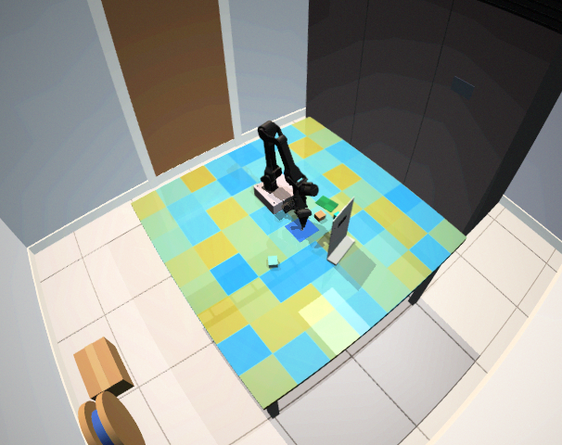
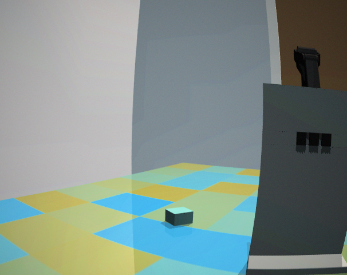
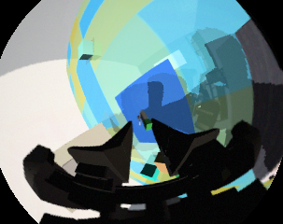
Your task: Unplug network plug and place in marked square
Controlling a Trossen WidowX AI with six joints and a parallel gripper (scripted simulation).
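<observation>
Now: gripper tip 10 mm past the dark blue square and 20 mm above it. Also, from my gripper tip: orange block 20 mm ahead, 110 mm to the left, 10 mm below; then green patch 10 mm behind, 210 mm to the left, 20 mm below; then small teal piece 100 mm ahead, 160 mm to the left.
</observation>
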